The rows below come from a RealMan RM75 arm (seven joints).
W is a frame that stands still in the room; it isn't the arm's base.
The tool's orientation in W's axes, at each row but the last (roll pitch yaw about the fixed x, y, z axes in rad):
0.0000 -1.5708 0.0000
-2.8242 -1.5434 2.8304
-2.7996 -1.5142 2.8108
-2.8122 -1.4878 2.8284
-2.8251 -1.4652 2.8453
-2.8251 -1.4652 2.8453
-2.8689 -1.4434 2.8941
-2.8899 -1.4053 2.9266
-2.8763 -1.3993 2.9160
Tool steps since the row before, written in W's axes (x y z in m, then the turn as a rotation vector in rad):
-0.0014 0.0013 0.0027 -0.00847 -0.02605 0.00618
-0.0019 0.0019 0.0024 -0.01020 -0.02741 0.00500
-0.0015 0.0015 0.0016 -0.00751 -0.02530 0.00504
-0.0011 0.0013 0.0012 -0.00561 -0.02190 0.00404
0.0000 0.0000 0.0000 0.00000 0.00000 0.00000
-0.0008 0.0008 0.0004 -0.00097 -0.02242 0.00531
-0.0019 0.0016 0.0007 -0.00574 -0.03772 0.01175
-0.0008 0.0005 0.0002 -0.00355 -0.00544 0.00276
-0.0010 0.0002 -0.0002 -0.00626 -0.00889 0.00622
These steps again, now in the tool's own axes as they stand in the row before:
0.0027 0.0013 0.0014 0.00618 -0.02605 0.00847
0.0025 0.0019 0.0018 0.00503 -0.02739 0.01024
0.0017 0.0015 0.0014 0.00497 -0.02531 0.00753
0.0013 0.0013 0.0010 0.00391 -0.02191 0.00565
0.0000 0.0000 0.0000 0.00000 0.00000 0.00000
0.0005 0.0008 0.0007 0.00469 -0.02256 0.00092
0.0010 0.0016 0.0018 0.01119 -0.03796 0.00528
0.0003 0.0005 0.0007 0.00310 -0.00543 0.00328
0.0000 0.0002 0.0010 0.00683 -0.00893 0.00553

